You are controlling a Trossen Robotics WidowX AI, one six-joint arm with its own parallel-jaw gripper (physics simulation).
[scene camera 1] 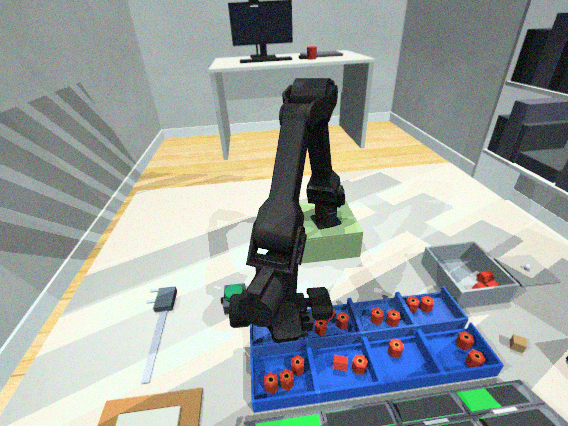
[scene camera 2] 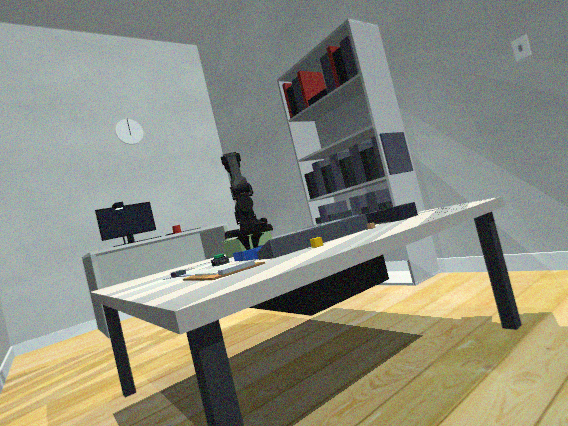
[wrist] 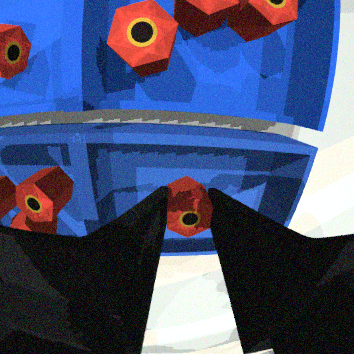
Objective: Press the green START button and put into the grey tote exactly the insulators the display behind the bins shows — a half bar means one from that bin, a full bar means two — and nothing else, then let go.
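Places are measured from the arm's base along level axes (x left, y ahead, z down), in centimetres.
Where they show: gripper, fingertip midpoint: [wrist: 187, 194]; arm's base at its link origin: [scene camera 1: 325, 220] [scene camera 2: 248, 234].
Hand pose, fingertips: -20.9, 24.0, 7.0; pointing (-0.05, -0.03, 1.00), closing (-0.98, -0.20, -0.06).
Each offset is from my fingertips to the top centre of the thing, as dx, dy, dz. "*": to the spot under its first point.
My gripper [scene camera 1: 292, 327] [wrist: 187, 194] is shut on a red hexagonal insulator {+0.1, -0.5, -1.6} [wrist: 187, 201] in the end bin of the row nearer the arm's base; the fingertips touch both its sides. In scene camera 1 the arm hides that insulator. Other red insulators [scene camera 1: 395, 347] [wrist: 142, 32] lie in the blue bins [scene camera 1: 350, 395] [wrist: 310, 155]. The grey tote {+45.7, +0.5, -4.0} [scene camera 1: 492, 298], at the right in scene camera 1, holds red insulators {+49.8, +2.5, -1.5} [scene camera 1: 485, 278]. The green START button {-7.0, -12.3, -2.7} [scene camera 1: 233, 291] [scene camera 2: 219, 256] is left of the bins. The display shows green bars {+27.6, +24.1, -3.2} [scene camera 1: 478, 399] {* -3.6, +16.8, -3.1} [scene camera 1: 290, 421]; the frame edge cuts it off.
A caliper {-25.2, -11.2, -0.5} [scene camera 1: 155, 345] [scene camera 2: 178, 273] and an orange-brown board [scene camera 1: 192, 402] [scene camera 2: 200, 278] lie left of the bins. A small brown block [scene camera 1: 518, 343] [scene camera 2: 371, 225] is near the tote. A yellow block {+0.0, +31.6, -1.3} [scene camera 2: 316, 242] stands behind the display's dark back {* -1.2, +32.5, -1.4} [scene camera 2: 315, 237].
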